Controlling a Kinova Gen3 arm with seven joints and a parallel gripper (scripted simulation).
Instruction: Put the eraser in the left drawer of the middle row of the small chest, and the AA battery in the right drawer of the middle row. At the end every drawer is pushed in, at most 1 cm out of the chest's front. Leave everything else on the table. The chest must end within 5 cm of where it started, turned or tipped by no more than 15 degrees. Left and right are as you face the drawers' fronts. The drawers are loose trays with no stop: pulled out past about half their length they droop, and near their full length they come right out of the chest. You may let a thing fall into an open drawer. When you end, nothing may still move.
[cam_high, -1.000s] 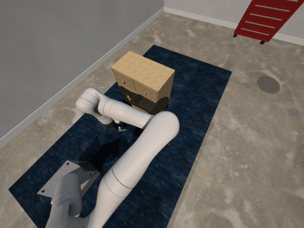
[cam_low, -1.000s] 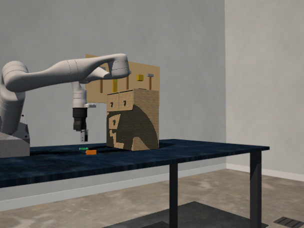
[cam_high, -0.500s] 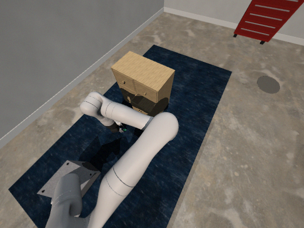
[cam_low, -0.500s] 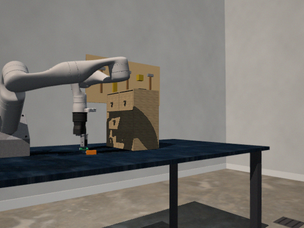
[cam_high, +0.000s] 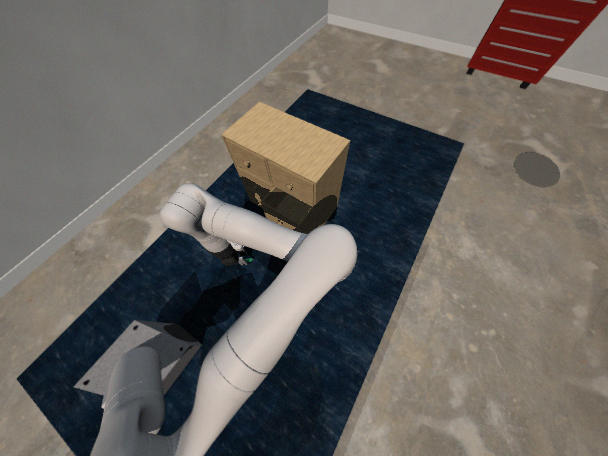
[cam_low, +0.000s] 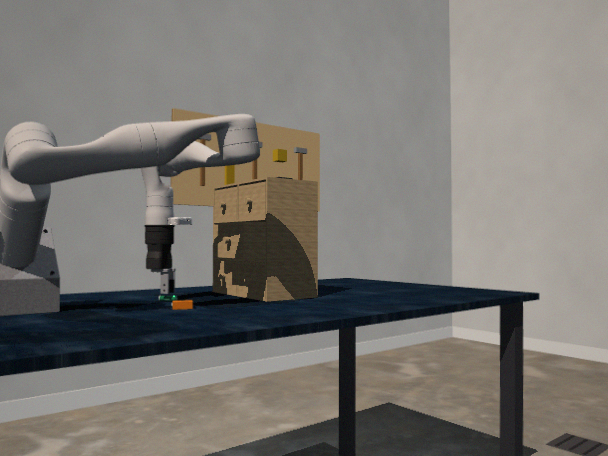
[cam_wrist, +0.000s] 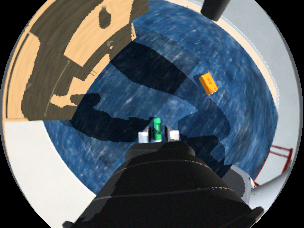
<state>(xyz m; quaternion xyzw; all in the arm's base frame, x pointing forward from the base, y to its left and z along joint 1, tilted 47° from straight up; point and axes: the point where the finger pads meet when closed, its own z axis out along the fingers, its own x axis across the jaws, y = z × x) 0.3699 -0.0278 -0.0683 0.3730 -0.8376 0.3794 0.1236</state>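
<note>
The green AA battery lies 3 cm below my hand. Round my hand: white eraser: 30 cm ahead, 7 cm to the left, 9 cm above; then orange block: 3 cm behind, 16 cm to the right, 3 cm below.
</note>
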